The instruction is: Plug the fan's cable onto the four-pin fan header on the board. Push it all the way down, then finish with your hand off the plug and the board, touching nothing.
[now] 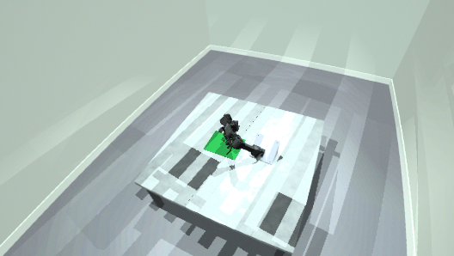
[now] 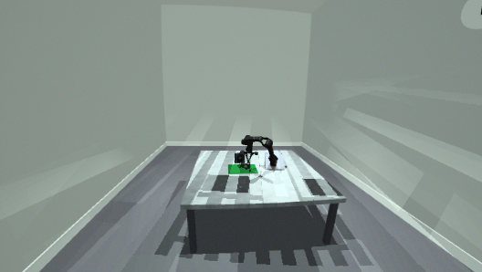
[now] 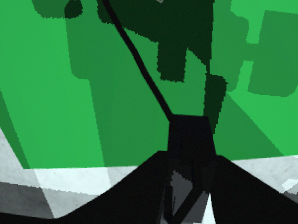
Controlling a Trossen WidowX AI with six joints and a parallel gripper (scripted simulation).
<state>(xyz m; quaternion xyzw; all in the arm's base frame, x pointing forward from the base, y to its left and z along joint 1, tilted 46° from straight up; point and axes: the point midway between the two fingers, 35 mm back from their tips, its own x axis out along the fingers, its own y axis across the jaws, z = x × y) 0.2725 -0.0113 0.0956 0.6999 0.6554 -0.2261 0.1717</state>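
Right now my gripper tip is 60 mm short of the green board, 30 mm to the left of it and 120 mm above it. The rest, counted from my gripper tip: black fan plug 10 mm to the left, 10 mm below; white four-pin header 30 mm ahead, 80 mm to the right, 100 mm below; black fan 90 mm ahead, 200 mm to the right, 40 mm below.
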